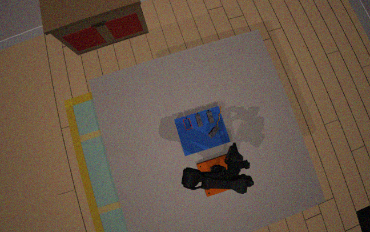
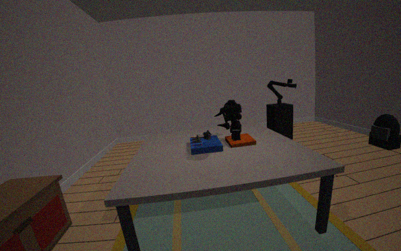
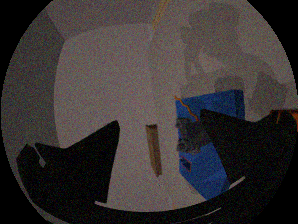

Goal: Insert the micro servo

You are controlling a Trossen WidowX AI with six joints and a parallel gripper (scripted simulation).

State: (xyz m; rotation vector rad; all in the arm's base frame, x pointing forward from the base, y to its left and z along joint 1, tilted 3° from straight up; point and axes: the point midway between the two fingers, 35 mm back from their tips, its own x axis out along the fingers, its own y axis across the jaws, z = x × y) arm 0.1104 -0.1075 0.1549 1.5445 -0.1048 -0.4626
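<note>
Right now my gripper tip is 80 mm short of the blue deck, 120 mm to the right of it and 160 mm above it.
</note>
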